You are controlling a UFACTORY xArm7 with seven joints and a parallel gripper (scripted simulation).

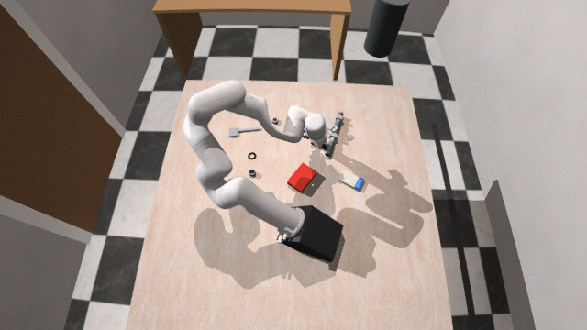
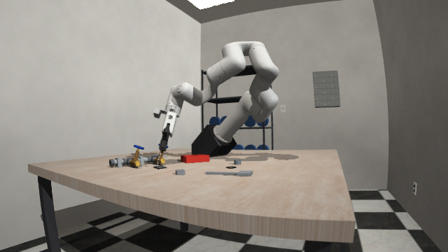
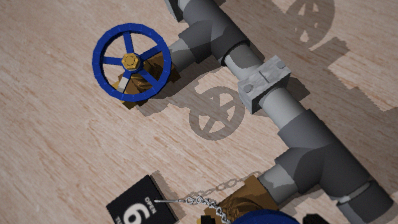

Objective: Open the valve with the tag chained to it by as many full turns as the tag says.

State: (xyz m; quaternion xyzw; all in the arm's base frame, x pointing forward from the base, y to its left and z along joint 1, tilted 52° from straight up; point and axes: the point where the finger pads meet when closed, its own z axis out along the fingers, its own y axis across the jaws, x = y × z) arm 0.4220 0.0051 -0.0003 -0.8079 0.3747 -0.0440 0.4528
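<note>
My hand is 80 mm above the black tag, 70 mm short of it and 60 mm to the right of it. From my hand the other things lie so: red block 170 mm behind, 70 mm below, 20 mm to the left; then white box 200 mm to the right, 120 mm behind, 80 mm below; then grey flat tool 390 mm to the left, 80 mm below.
</note>
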